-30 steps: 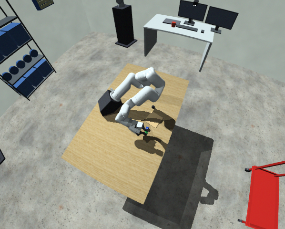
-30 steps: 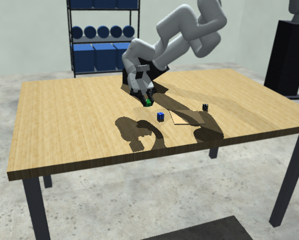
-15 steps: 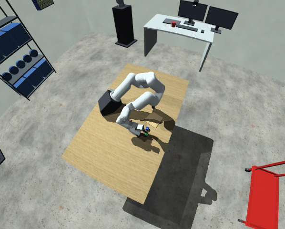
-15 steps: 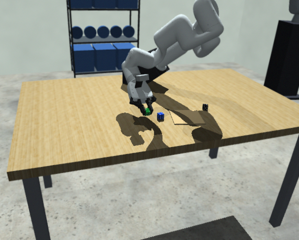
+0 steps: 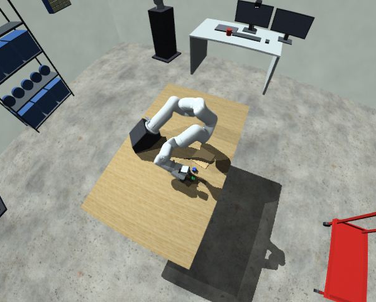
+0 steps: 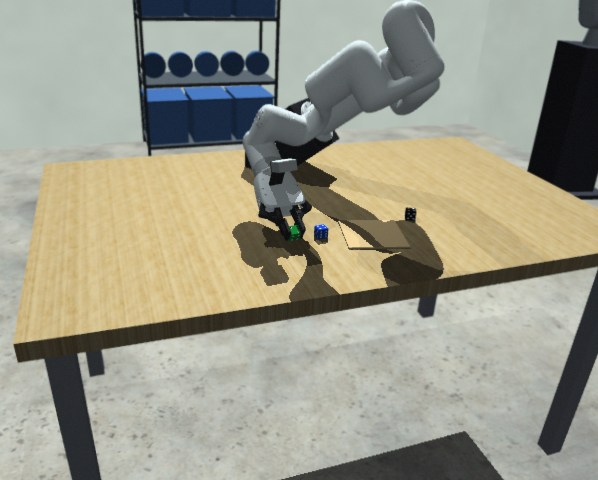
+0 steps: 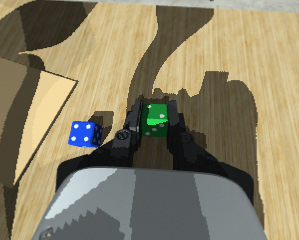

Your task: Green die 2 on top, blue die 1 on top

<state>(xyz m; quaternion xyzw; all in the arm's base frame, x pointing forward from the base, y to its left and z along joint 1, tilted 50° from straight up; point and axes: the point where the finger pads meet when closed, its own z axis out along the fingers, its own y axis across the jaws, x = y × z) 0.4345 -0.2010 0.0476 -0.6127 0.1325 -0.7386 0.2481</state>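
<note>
Right now my hand is 10 mm short of the green die and 10 mm above it. The rest, counted from my hand: black die: 310 mm to the left, 110 mm behind, 20 mm below; tan mat: 200 mm to the left, 30 mm below, 30 mm behind; blue die: 70 mm to the left, 30 mm behind, 20 mm below.
</note>
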